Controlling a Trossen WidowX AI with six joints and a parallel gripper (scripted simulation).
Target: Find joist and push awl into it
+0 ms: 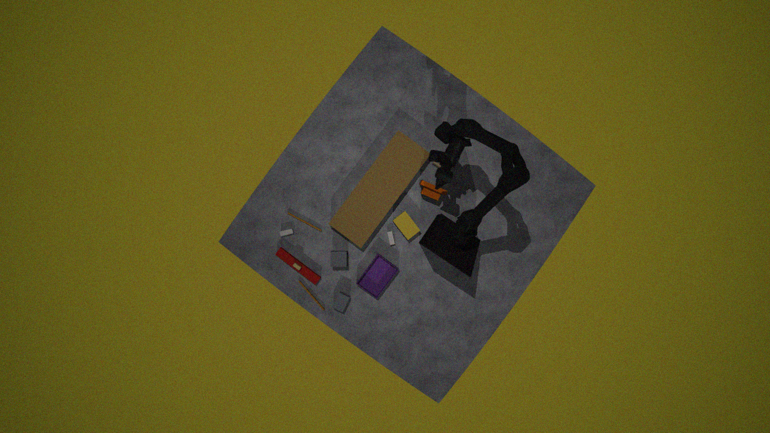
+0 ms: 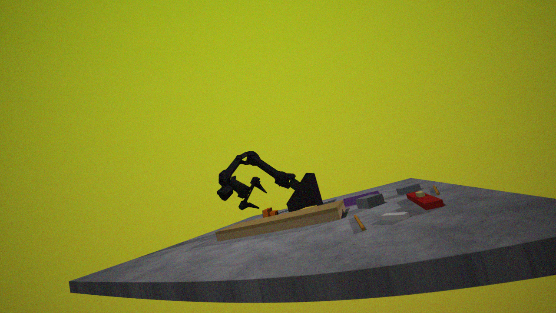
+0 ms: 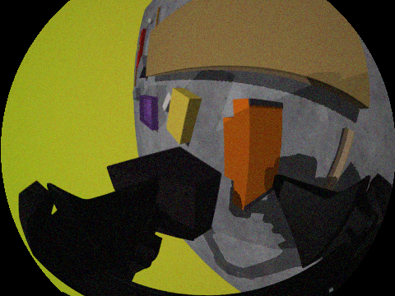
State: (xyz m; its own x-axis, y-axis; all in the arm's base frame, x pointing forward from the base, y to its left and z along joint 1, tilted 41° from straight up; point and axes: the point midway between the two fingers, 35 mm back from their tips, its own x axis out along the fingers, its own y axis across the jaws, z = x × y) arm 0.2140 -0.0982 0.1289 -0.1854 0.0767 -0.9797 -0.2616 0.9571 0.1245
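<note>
The orange stud finder lies 9 cm below my gripper tip, 4 cm to the left of it and 3 cm behind it. From my gripper tip the other things lie so: awl: 11 cm below, 10 cm to the right; then yellow block: 21 cm to the left, 10 cm below, 3 cm behind; then purple tray: 47 cm to the left, 10 cm below, 8 cm behind.
</note>
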